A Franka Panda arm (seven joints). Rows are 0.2 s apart.
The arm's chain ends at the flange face. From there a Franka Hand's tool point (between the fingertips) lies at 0.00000 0.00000 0.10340 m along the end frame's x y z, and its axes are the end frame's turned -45 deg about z.
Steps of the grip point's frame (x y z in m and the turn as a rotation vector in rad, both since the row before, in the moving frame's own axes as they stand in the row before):
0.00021, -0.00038, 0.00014, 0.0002, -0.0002, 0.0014
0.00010, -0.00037, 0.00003, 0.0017, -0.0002, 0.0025
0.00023, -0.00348, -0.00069, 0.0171, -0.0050, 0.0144
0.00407, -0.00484, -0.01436, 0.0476, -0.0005, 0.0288
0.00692, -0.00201, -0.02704, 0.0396, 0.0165, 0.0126
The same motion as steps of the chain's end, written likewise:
-0.00009, -0.00042, 0.00014, 0.0000, -0.0003, 0.0014
-0.00005, -0.00022, 0.00003, 0.0011, -0.0013, 0.0025
-0.00069, -0.00173, -0.00067, 0.0086, -0.0156, 0.0144
0.00292, -0.00281, -0.01424, 0.0333, -0.0340, 0.0288
0.00513, -0.00220, -0.02694, 0.0397, -0.0163, 0.0126

